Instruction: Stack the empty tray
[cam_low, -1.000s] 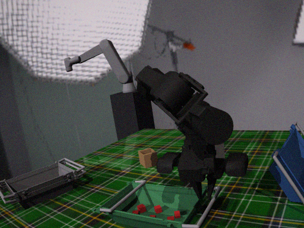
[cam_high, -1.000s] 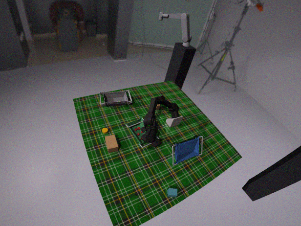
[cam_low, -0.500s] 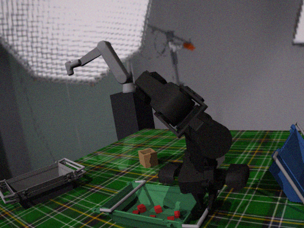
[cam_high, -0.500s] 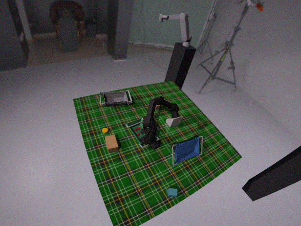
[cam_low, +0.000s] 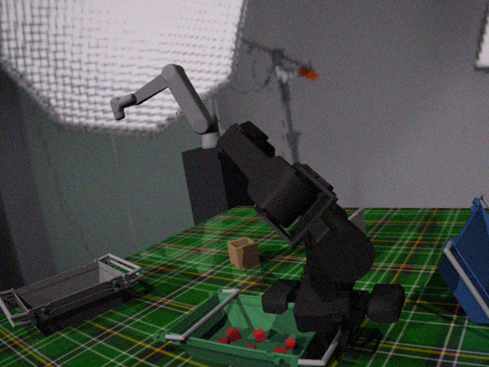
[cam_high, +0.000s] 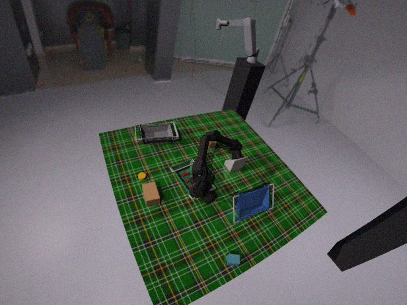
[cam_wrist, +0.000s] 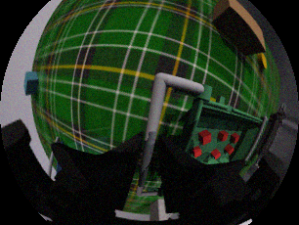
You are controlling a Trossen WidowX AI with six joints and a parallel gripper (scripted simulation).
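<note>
Now: gripper tip 26 cm past the blue tray, 21 cm to the right of it and 3 cm below it. The rest, counted from my gripper tip: teal cube (41 cm to the left, 4 cm ahead, 2 cm below); then brown box (39 cm to the right, 36 cm behind, 2 cm below); then tan block (25 cm ahead, 15 cm to the right, 1 cm below).
</note>
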